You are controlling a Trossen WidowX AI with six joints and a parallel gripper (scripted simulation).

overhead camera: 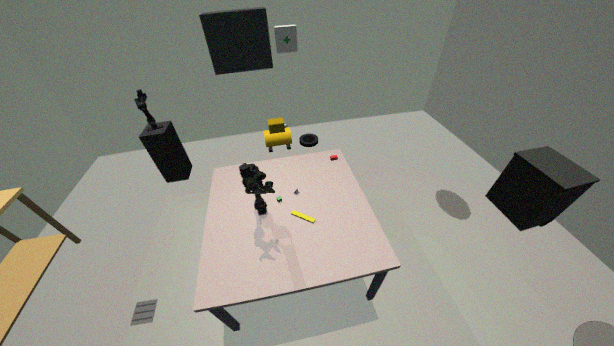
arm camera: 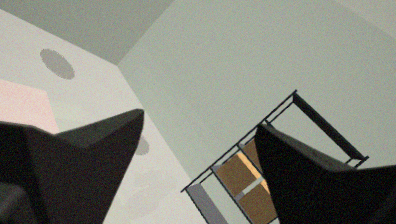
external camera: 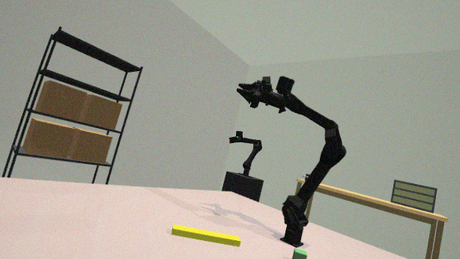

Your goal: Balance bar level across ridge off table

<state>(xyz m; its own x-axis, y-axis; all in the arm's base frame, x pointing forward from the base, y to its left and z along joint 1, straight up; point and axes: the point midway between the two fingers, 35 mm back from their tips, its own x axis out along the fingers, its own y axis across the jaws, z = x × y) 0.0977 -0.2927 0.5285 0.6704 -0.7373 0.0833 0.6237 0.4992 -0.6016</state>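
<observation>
My gripper tip is 190 mm short of the long yellow bar, 190 mm to the right of it and 520 mm above it. The rest, counted from my gripper tip: green ridge block: 30 mm ahead, 400 mm to the left, 520 mm below; red block: 620 mm ahead, 820 mm to the left, 520 mm below.
</observation>
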